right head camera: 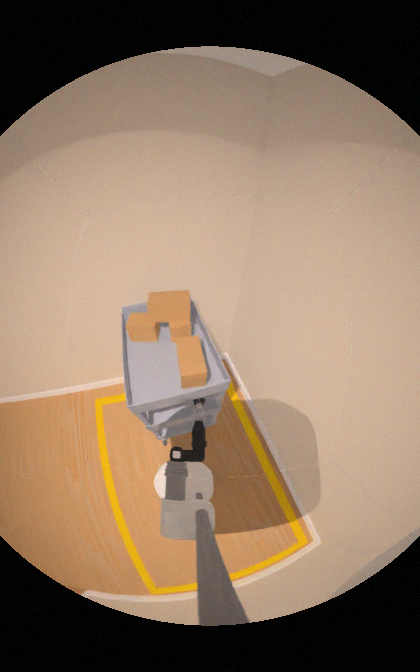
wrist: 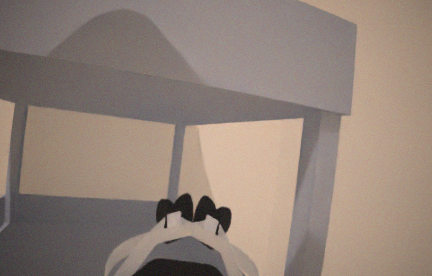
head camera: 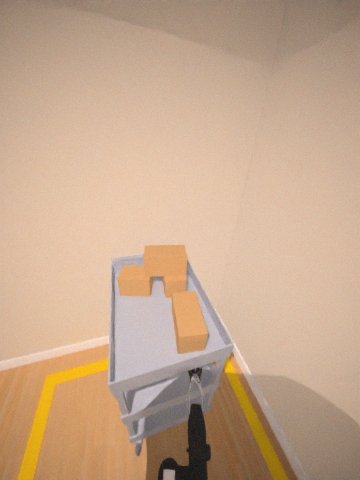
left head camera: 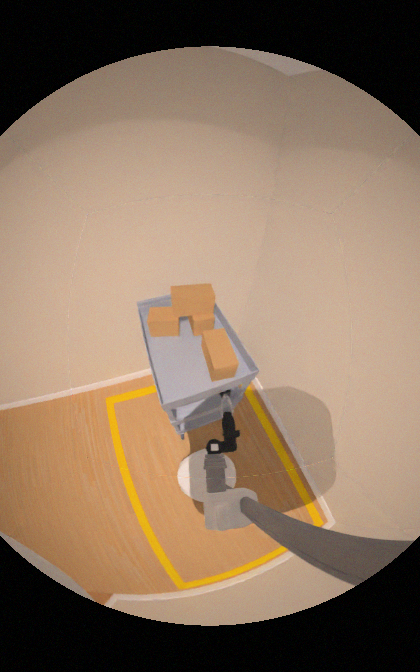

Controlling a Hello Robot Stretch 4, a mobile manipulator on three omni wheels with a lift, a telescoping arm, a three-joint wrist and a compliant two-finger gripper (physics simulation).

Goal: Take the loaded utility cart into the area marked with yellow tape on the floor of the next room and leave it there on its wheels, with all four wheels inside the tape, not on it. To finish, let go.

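Places are measured from the robot's base along level axes (x ahead, y left, z up), in metres.
Pixels of known places: gripper, between the fingertips: (wrist: 194,210).
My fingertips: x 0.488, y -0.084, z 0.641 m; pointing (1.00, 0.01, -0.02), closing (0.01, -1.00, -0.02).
Observation:
Behind a point stands the place of what it marks.
The grey utility cart (head camera: 165,372) @[x 0.388, y 0.035, z 0.793 m] (left head camera: 200,397) (right head camera: 170,399) (wrist: 280,65) @[x 0.452, y -0.140, z 0.774 m] stands upright near the room's corner. Its top tray holds a long box (head camera: 189,322) @[x 0.528, y -0.042, z 0.884 m] (left head camera: 219,355) (right head camera: 191,362) near the right side and several orange-brown boxes at the far end. The yellow tape (head camera: 40,425) @[x 0.384, y 0.792, z -0.027 m] (left head camera: 124,472) (right head camera: 102,450) runs left and right of the cart; part of its far side is hidden behind it. The near left caster shows inside the tape; the other wheels are hidden. My gripper (head camera: 195,374) (left head camera: 225,394) (right head camera: 199,401) (wrist: 194,210) @[x 0.488, y -0.084, z 0.641 m] is shut and empty, just below the top tray's near edge, left of the right post.
A beige back wall (head camera: 150,150) @[x 1.045, y 0.190, z 1.439 m] (left head camera: 150,250) rises behind the cart. A right wall (head camera: 310,250) @[x 0.743, y -0.535, z 1.121 m] (left head camera: 380,350) runs close beside the right tape line. My round white base (left head camera: 187,477) (right head camera: 161,482) stands inside the tape, on the near side of the cart.

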